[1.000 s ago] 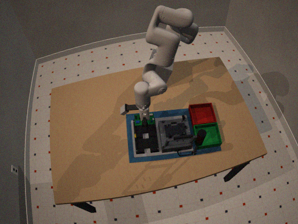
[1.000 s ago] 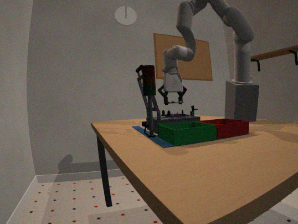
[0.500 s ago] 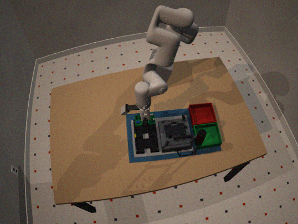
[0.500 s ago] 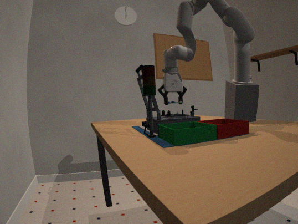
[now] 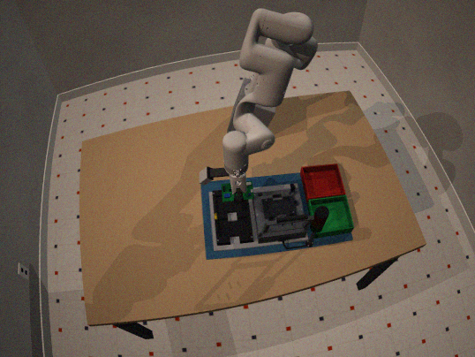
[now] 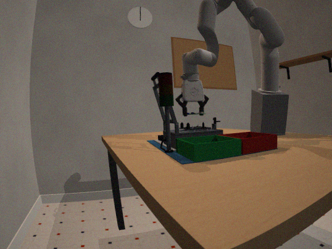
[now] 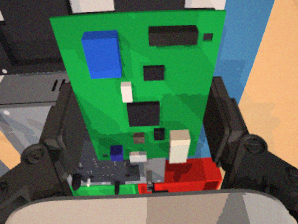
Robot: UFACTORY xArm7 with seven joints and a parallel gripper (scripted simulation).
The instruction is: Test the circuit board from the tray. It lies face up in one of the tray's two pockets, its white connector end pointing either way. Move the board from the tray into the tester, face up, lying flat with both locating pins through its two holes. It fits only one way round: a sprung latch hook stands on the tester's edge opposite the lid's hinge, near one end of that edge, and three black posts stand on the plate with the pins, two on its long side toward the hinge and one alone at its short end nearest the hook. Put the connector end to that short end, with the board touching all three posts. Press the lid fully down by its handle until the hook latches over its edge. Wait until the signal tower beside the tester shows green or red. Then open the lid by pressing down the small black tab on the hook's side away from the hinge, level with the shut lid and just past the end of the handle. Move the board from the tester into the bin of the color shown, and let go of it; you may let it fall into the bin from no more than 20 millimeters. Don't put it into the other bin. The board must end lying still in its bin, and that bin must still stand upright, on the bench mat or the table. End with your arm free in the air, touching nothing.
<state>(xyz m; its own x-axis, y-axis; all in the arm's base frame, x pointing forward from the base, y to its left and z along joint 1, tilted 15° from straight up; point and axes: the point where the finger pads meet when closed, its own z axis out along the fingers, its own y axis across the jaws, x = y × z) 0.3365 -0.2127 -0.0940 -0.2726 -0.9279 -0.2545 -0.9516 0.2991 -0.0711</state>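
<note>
Right now my hand is 5 cm short of the latch hook, 20 cm to the right of it and 4 cm above it. The rest, counted from my hand: red bin (4 cm ahead, 35 cm to the left, 11 cm below); then tester lid (21 cm ahead, 9 cm to the left, 6 cm above); then green circuit board (right at my hand).
</note>
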